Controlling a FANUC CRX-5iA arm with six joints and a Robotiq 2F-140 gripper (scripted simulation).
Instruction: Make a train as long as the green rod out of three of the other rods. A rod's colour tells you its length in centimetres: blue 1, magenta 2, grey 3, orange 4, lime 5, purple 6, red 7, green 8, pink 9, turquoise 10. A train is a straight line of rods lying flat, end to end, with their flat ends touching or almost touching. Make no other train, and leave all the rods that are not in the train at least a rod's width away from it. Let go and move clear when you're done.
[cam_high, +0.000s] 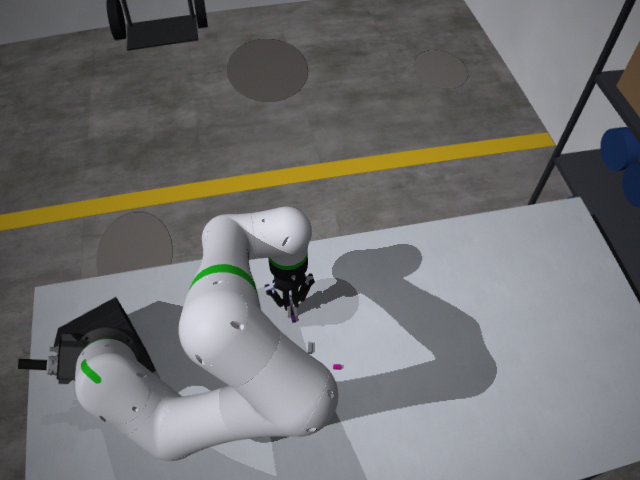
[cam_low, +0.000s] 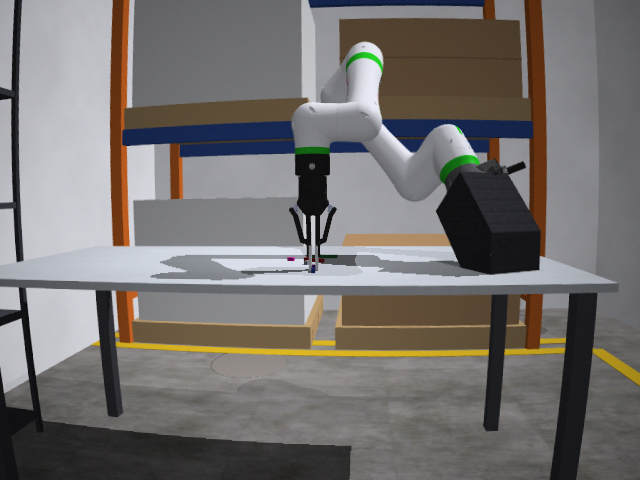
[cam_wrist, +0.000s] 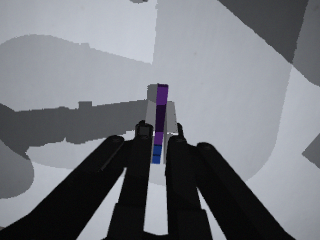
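Right now the purple rod is 3 cm below my hand. The rest, counted from my hand: red rod: 16 cm to the right, 3 cm below, 3 cm ahead; then magenta rod: 18 cm to the right, 10 cm ahead, 3 cm below; then grey rod: 11 cm to the right, 4 cm ahead, 3 cm below.
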